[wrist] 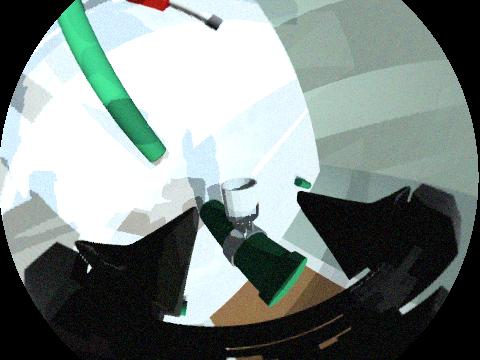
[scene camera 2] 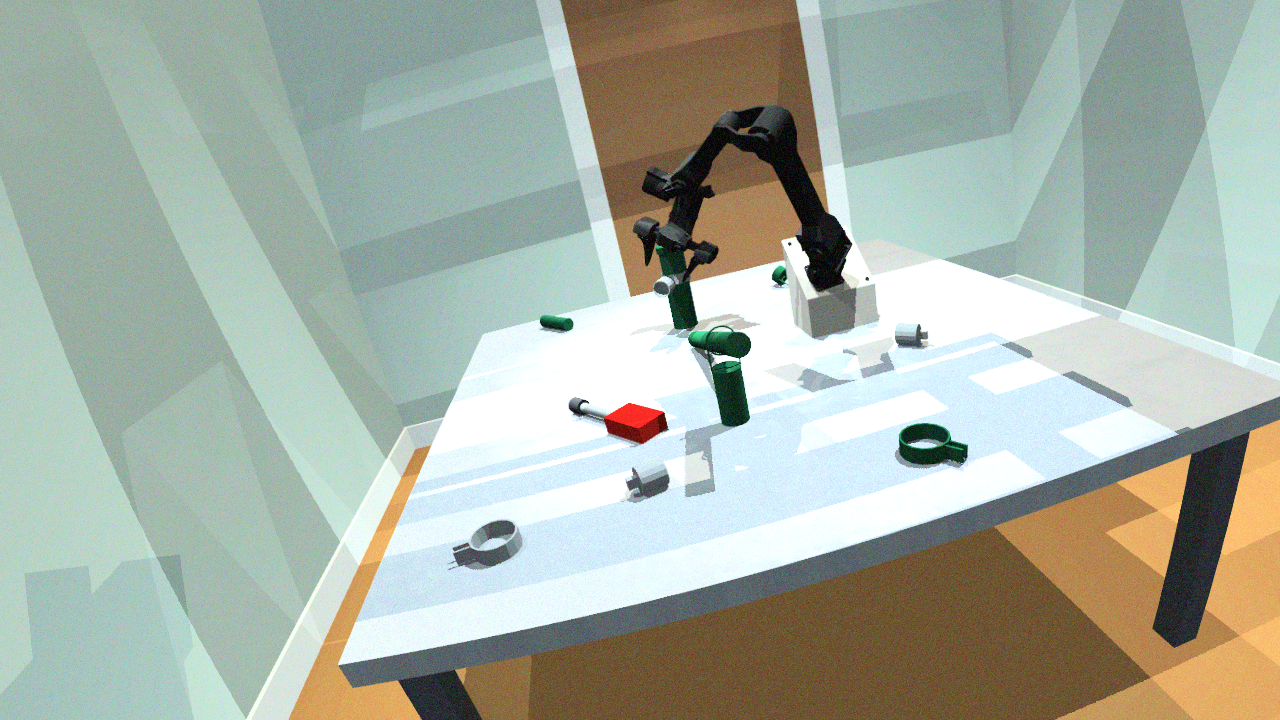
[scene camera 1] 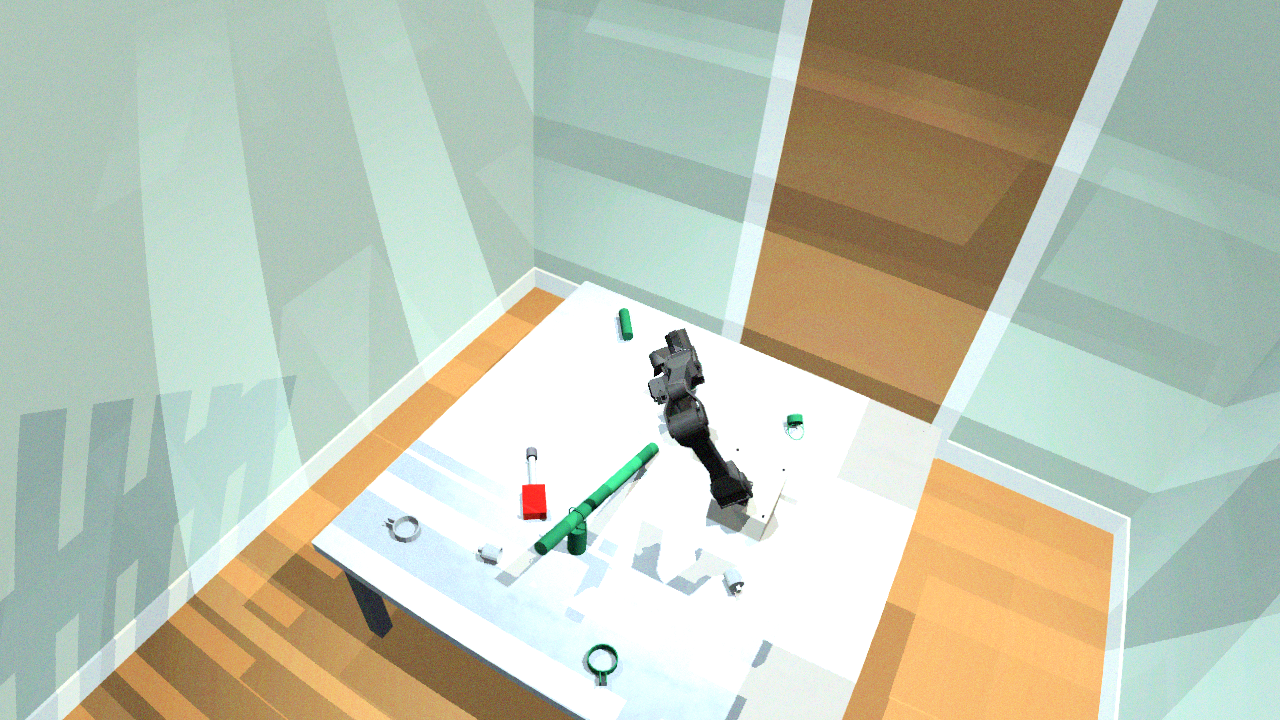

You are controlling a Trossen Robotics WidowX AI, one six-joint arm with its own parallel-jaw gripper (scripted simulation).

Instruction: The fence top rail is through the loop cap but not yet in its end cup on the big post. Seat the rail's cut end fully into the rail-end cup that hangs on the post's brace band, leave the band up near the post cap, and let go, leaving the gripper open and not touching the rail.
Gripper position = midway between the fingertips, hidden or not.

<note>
The gripper (scene camera 2: 664,273) is open, holding nothing. Further things: a green top rail (scene camera 1: 600,495) and a grey rail-end cup (wrist: 240,196).
The green top rail is seen too in scene camera 2 (scene camera 2: 736,344). The gripper is seen too in the wrist view (wrist: 249,204) and in scene camera 1 (scene camera 1: 662,391).
</note>
